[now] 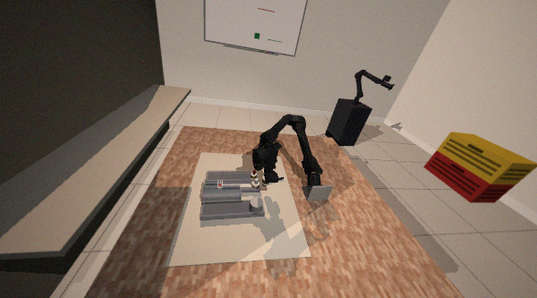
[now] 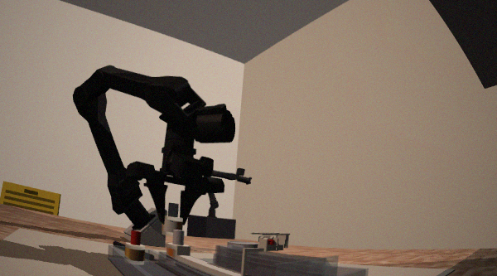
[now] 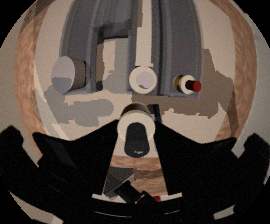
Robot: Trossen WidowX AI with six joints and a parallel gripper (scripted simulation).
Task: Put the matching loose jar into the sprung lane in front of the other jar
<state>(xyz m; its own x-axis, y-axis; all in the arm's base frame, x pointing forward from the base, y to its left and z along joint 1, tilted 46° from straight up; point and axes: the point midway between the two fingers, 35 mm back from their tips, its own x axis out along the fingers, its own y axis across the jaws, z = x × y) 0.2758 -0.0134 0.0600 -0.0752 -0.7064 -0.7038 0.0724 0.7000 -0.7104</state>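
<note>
Now: the grey cylinder 70 mm ahead of my gripper tip, 110 mm to the left of it and 50 mm below it. Also, from my gripper tip: red mark (230 mm ahead, 10 mm to the left, 10 mm below); then grey lane rack (200 mm ahead, 60 mm below).
</note>
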